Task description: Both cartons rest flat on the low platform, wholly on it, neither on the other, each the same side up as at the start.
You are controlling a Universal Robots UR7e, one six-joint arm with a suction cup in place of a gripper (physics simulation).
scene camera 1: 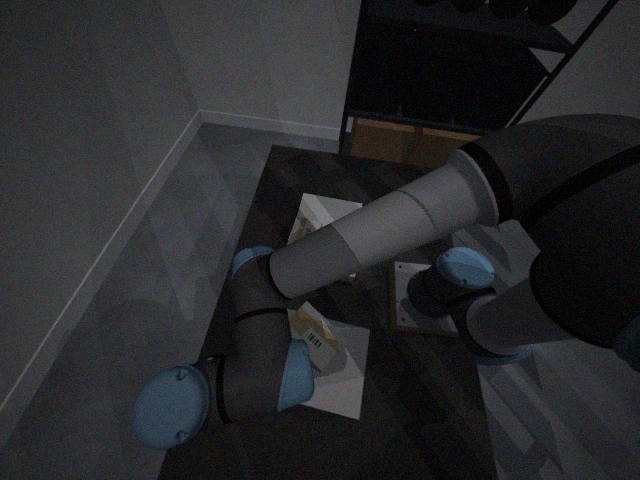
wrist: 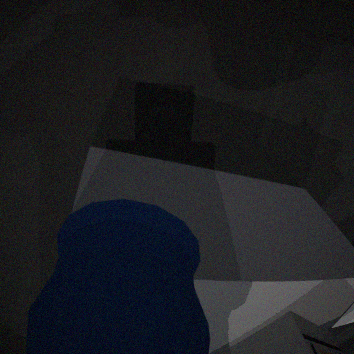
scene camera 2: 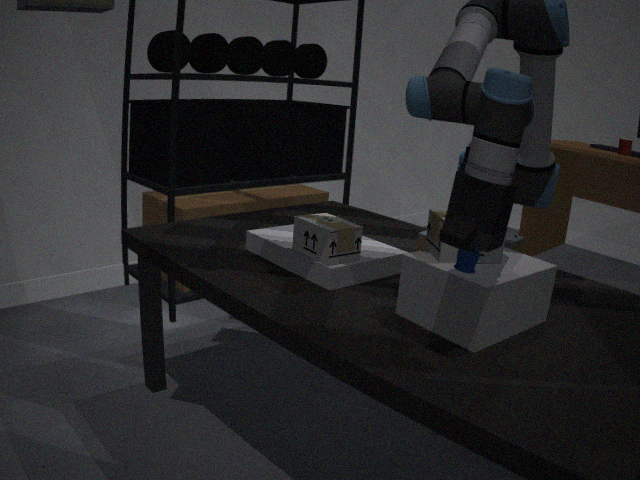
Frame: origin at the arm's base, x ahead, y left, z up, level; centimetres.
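Where they show: hand, its tool point: (wrist: 126, 258) (scene camera 2: 464, 268); arm's base, origin of its link: (scene camera 1: 431, 294).
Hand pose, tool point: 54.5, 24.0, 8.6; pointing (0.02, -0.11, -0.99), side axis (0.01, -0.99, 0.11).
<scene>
Things, the pixels of their top centre, and the offset from my tool point, as dx, dy, dz. Level surfaces: height alone.
- low white platform, centre of its top: (scene camera 2: 325, 241) (scene camera 1: 326, 230) -21.1, -46.8, -10.5
- taller white block, centre of its top: (scene camera 2: 484, 260) (scene camera 1: 315, 358) -18.0, -4.4, -3.3
- dark table, height of its surface: dz -15.3
One carton (scene camera 1: 306, 228) (scene camera 2: 326, 237) rests flat on the low white platform (scene camera 1: 333, 206) (scene camera 2: 268, 241), arrows up. The arm partly hides it in scene camera 1. The other carton (scene camera 1: 314, 339) (scene camera 2: 436, 224) (wrist: 290, 332) stands on the taller white block (scene camera 1: 343, 392) (scene camera 2: 439, 299) (wrist: 270, 227), largely behind the gripper in scene camera 2. My blue suction cup (scene camera 2: 466, 269) (wrist: 126, 204) tilts over the block's top in front of that carton, with no object seen on its mouth. Whether its side touches the carton is hidden. The cup is out of sight in scene camera 1.
The dark table (scene camera 1: 413, 392) (scene camera 2: 330, 330) carries both supports. The arm's base stands on a white plate (scene camera 1: 405, 267). A black rack (scene camera 2: 174, 144) and brown boxes (scene camera 1: 382, 140) (scene camera 2: 206, 206) stand beyond the table. A wooden desk (scene camera 2: 584, 155) stands at the right.
</scene>
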